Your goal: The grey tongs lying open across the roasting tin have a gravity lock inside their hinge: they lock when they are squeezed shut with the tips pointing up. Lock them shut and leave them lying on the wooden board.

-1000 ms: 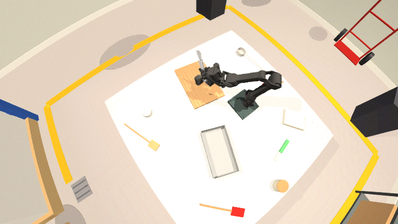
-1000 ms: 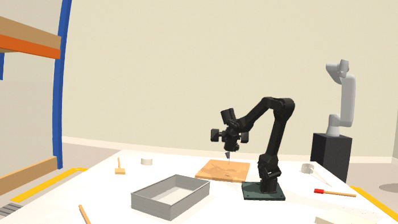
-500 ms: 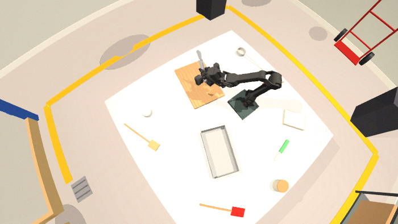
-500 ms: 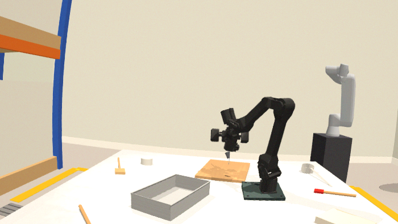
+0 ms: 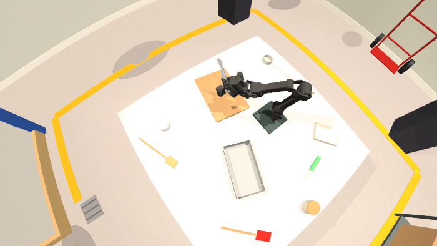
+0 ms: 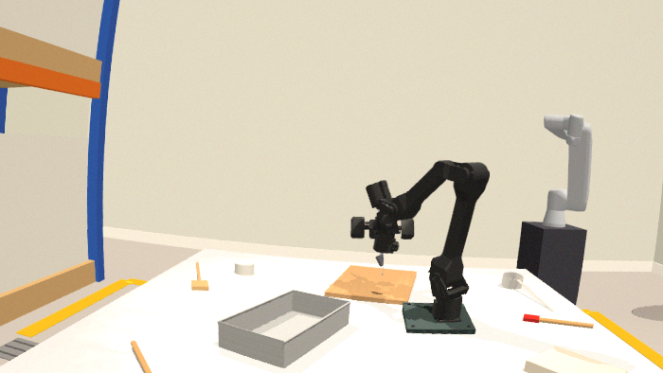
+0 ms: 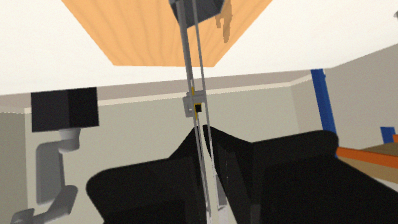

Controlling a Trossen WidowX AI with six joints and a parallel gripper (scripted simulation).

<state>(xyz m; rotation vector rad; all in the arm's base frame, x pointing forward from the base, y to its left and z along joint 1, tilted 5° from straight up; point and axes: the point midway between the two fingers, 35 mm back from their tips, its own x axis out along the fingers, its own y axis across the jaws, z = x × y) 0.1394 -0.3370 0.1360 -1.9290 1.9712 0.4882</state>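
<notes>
Now: the yellow mark 50 mm to the left of my gripper tip and 20 mm below it. Also, from my gripper tip: cream block: 700 mm to the left, 330 mm behind, 150 mm below; then grey roasting tin: 460 mm to the left, 240 mm ahead, 140 mm below; then wooden board: 160 mm below.
</notes>
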